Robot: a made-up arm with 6 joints.
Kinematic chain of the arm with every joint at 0, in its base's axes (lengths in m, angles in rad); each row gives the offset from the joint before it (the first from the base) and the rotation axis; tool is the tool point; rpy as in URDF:
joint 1: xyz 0 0 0.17 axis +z
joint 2: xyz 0 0 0 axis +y
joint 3: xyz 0.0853 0 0.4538 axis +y
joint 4: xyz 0.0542 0 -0.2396 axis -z
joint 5: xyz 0 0 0 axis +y
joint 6: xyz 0.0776 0 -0.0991 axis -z
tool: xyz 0 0 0 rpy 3.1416 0 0
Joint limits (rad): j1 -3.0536..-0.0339 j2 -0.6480..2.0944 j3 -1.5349..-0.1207 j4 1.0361..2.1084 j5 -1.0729..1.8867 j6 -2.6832..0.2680
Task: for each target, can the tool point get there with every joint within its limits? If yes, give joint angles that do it. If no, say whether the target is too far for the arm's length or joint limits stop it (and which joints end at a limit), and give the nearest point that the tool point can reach.
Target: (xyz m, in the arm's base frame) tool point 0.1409 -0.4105 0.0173
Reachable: yes | joints -1.4807 1.0290 -0.8505 1.4777 1.6352 -1.5818
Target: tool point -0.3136 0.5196 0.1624
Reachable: no: joint limits stop it (at a limit: joint 1, joint 3) | nearest point -0.2859 0.1011 0.1621 | short by 0.419 m
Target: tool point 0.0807 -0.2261 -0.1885
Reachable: yes | joints -1.5452 1.6026 -0.7813 1.3541 1.3193 -0.5593
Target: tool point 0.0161 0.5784 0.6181
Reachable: no: joint limits stop it (at a limit: joint 1, joint 2, joint 5) | nearest point -0.0225 0.1225 0.6377 | short by 0.458 m
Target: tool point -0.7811 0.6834 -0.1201
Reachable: no: too far | nearest point -0.5887 0.0710 -0.0644 | short by 0.644 m
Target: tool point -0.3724 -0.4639 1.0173
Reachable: no: too far | nearest point -0.2476 -0.3084 0.7333 | short by 0.347 m
